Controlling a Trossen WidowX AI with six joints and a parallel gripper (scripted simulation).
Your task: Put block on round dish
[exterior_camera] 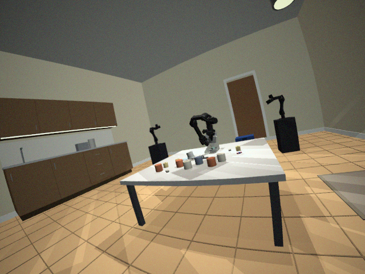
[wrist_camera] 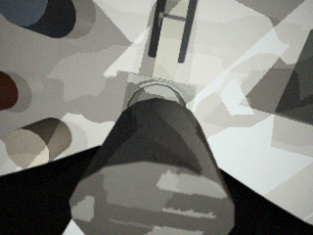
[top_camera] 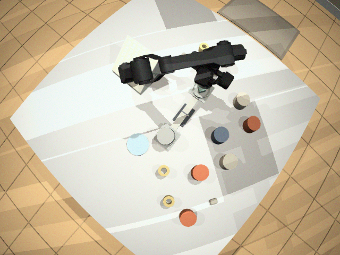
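Right now the small green block is 80 mm below my gripper tip and 10 mm to the right of it. Also, from my gripper tip: blue cup: 210 mm ahead, 130 mm below, 120 mm to the right; then pink-blue eraser: 230 mm to the left, 160 mm below; then small balance: 130 mm to the right, 130 mm below.
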